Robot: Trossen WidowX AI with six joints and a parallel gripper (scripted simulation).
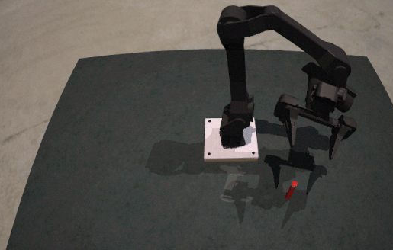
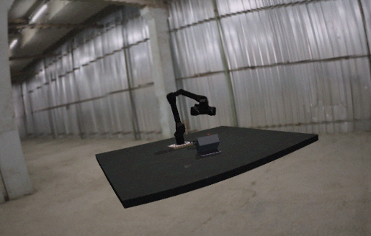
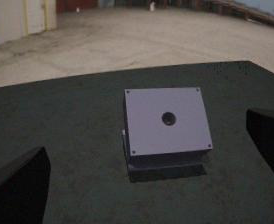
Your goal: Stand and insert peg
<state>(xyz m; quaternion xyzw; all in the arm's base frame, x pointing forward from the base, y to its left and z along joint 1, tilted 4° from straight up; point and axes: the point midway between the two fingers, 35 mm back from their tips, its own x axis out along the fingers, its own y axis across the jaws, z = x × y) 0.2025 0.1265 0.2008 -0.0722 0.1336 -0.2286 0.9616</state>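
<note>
My gripper tip is now 17 cm above the red peg and 1 cm past it. Round my gripper tip: sloped grey panel: 19 cm ahead, 18 cm to the right, 16 cm below.
</note>
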